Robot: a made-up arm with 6 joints.
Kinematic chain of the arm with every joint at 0, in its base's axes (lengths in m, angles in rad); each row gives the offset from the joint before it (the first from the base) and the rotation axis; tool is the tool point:
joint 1: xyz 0 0 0.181 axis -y
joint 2: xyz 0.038 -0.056 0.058 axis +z
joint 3: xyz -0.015 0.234 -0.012 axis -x
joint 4: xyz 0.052 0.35 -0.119 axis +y
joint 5: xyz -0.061 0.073 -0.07 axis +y
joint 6: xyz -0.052 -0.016 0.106 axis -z
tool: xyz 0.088 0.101 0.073
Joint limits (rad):
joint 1: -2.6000..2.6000
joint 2: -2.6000..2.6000
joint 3: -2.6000..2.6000
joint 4: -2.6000..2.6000
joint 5: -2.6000..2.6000
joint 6: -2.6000..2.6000
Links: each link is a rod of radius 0.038 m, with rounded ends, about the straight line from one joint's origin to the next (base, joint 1, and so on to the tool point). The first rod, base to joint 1, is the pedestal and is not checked.
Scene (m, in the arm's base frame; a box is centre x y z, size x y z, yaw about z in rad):
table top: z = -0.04
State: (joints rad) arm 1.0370 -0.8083 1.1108 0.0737 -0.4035 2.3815
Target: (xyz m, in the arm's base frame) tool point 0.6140 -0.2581 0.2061
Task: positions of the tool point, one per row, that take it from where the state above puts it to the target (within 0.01 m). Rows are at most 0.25 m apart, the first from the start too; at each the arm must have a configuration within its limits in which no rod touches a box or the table.
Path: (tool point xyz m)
1: 0.3299 0.2568 0.2605
2: 0.4118 0.2097 0.2769
3: 0.5091 0.1124 0.2748
4: 0.5914 -0.0454 0.2502
5: 0.6140 -0.2581 0.2061

